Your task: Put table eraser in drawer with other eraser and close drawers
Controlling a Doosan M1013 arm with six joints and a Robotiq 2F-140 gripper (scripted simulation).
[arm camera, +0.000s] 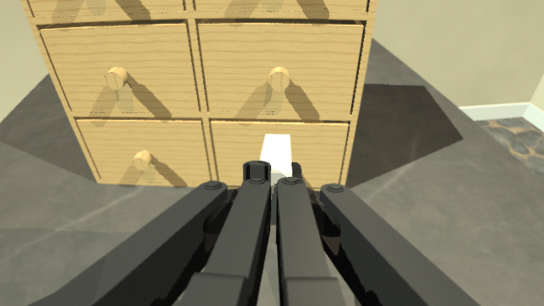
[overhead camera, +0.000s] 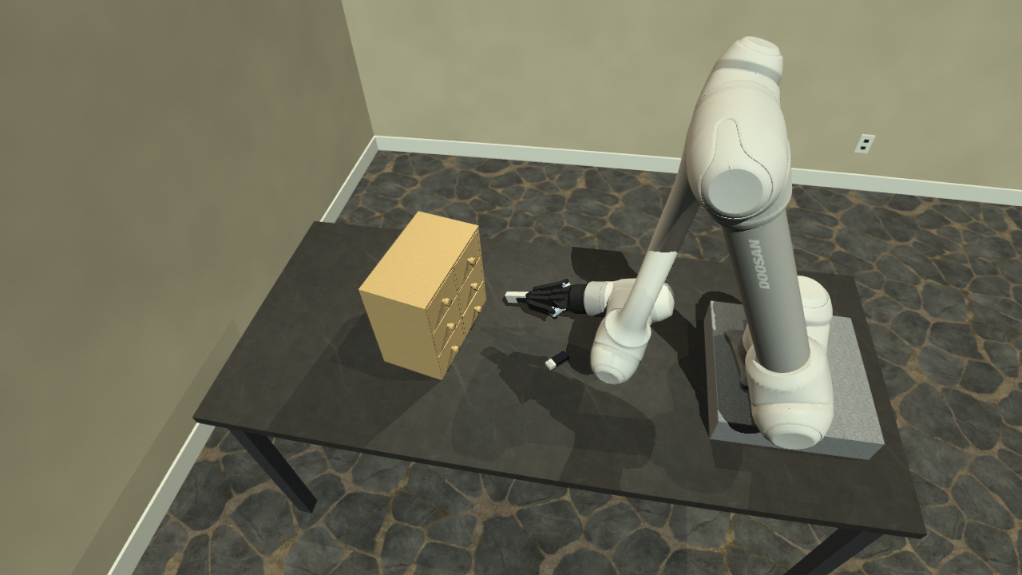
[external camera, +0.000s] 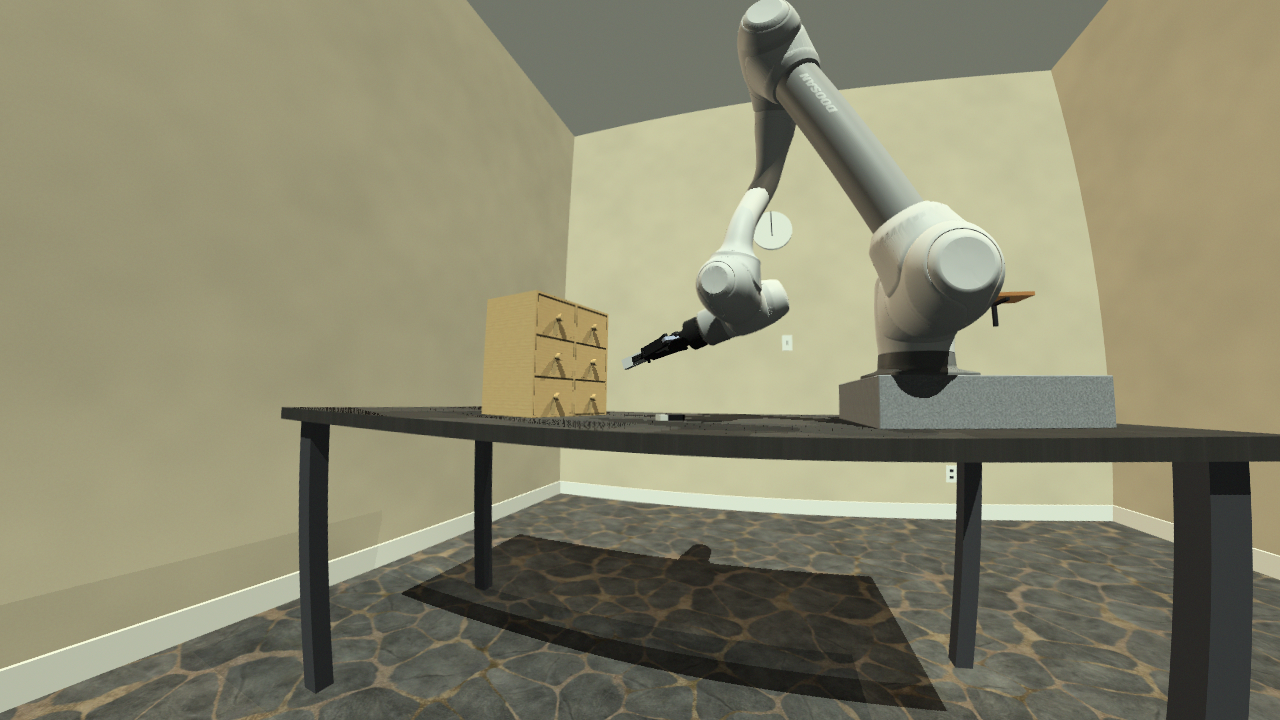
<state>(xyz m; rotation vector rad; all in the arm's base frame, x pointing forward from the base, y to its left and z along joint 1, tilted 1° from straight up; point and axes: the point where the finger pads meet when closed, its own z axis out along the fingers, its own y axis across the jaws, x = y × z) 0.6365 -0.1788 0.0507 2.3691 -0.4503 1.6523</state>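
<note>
Right now my hand is 23 cm short of the blue eraser, 13 cm above it and 5 cm to the right of it.
</note>
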